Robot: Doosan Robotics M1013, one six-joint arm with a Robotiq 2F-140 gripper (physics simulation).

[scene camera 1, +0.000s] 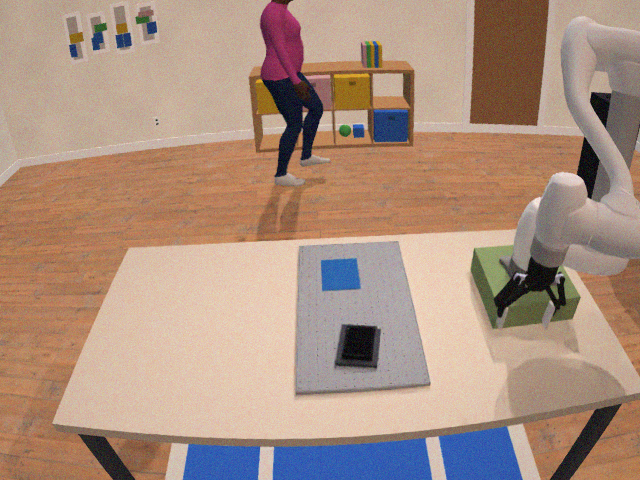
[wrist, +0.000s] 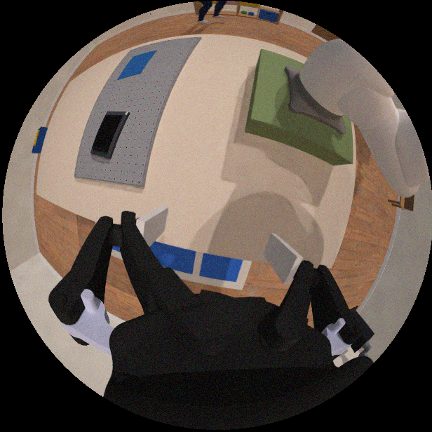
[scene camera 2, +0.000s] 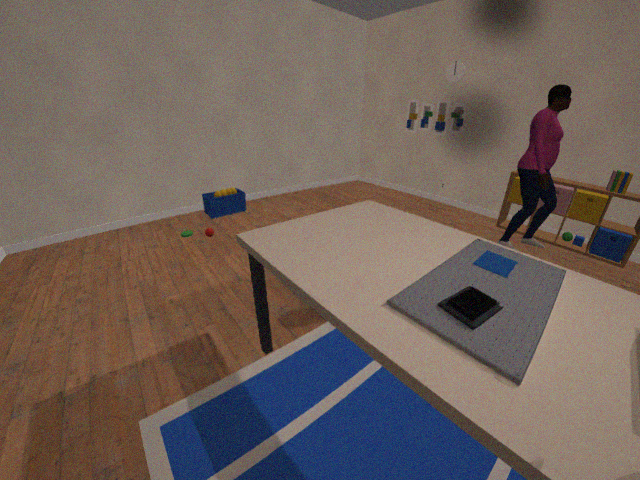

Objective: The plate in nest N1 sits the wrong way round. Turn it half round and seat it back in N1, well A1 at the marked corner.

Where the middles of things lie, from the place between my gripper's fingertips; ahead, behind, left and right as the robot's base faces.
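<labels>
From my hand, the black well plate [scene camera 1: 359, 340] is 40 cm ahead, 21 cm to the right and 19 cm below. There's a blue square [scene camera 1: 339, 274] too, and that one's far to the right of my hand, far ahead of it and a fair way below it.
</labels>
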